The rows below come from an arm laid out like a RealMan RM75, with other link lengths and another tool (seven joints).
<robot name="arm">
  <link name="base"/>
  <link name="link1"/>
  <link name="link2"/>
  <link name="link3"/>
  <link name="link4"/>
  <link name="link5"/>
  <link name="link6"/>
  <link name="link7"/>
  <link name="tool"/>
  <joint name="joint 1" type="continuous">
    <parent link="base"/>
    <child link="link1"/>
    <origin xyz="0 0 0.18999" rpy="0 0 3.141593"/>
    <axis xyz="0 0 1"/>
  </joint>
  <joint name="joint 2" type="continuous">
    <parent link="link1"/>
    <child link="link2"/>
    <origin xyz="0 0 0" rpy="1.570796 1.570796 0"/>
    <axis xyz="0 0 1"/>
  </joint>
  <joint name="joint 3" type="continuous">
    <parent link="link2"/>
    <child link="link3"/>
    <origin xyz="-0.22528 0 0" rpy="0 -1.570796 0"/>
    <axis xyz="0 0 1"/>
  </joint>
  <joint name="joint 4" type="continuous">
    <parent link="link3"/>
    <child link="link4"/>
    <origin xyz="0 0 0" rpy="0 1.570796 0"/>
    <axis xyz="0 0 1"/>
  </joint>
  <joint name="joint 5" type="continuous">
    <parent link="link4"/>
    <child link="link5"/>
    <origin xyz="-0.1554 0 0" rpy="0 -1.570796 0"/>
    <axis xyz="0 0 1"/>
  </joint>
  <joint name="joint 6" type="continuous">
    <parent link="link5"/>
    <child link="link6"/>
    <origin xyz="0 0 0" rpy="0 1.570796 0"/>
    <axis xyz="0 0 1"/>
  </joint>
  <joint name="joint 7" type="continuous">
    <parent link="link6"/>
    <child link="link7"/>
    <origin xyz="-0.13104 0 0" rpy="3.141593 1.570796 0"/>
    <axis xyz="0 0 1"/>
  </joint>
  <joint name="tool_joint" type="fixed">
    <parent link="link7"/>
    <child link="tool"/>
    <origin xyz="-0.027 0.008 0.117" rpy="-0.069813 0 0.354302"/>
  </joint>
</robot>
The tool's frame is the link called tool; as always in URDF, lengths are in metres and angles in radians. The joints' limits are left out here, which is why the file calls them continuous.
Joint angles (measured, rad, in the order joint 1, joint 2, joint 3, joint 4, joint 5, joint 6, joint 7), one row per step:
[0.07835 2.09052 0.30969 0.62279 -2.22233 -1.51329 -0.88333]
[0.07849 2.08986 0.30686 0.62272 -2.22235 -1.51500 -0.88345]
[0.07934 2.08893 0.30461 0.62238 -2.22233 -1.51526 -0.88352]
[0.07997 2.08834 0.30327 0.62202 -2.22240 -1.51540 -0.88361]
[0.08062 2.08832 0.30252 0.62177 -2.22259 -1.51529 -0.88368]
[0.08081 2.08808 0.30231 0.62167 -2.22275 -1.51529 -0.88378]
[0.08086 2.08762 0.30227 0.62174 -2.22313 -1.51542 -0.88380]
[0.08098 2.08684 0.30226 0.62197 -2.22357 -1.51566 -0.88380]
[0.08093 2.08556 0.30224 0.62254 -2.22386 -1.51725 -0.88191]
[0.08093 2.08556 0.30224 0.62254 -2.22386 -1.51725 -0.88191]
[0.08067 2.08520 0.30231 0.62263 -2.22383 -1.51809 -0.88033]
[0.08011 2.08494 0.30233 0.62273 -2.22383 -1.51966 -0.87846]
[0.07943 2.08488 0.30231 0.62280 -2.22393 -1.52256 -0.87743]
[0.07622 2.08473 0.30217 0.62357 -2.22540 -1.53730 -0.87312]
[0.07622 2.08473 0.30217 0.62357 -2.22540 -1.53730 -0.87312]
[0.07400 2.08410 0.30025 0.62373 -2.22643 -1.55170 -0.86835]
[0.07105 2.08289 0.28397 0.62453 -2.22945 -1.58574 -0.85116]
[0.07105 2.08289 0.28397 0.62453 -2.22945 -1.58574 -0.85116]
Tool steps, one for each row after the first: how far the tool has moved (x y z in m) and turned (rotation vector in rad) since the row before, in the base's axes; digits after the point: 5 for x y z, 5 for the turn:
[-0.00035 -0.00051 -0.00015 -0.00104 -0.00027 0.00235]
[-0.00015 -0.00027 -0.00030 -0.00166 -0.00135 0.00198]
[-0.00008 -0.00015 -0.00020 -0.00102 -0.00106 0.00133]
[-0.00021 -0.00006 -0.00022 -0.00080 -0.00046 0.00108]
[-0.00001 -0.00002 -0.00003 -0.00019 -0.00047 0.00042]
[0.00002 -0.00004 0.00006 -0.00004 -0.00043 0.00049]
[0.00003 -0.00002 0.00014 0.00007 -0.00054 0.00069]
[-0.00004 -0.00007 0.00055 0.00032 0.00159 0.00096]
[0.00000 0.00000 0.00000 0.00000 0.00000 0.00000]
[0.00002 -0.00005 0.00026 0.00000 0.00150 -0.00003]
[-0.00003 -0.00012 0.00039 0.00036 0.00219 0.00005]
[-0.00022 -0.00018 0.00063 0.00167 0.00219 0.00071]
[-0.00147 -0.00102 0.00307 0.00851 0.01068 0.00494]
[0.00000 0.00000 0.00000 0.00000 0.00000 0.00000]
[-0.00151 -0.00117 0.00270 0.00664 0.00983 0.00611]
[-0.00581 -0.00485 0.00378 0.00209 0.02838 0.02294]
[0.00000 0.00000 0.00000 0.00000 0.00000 0.00000]

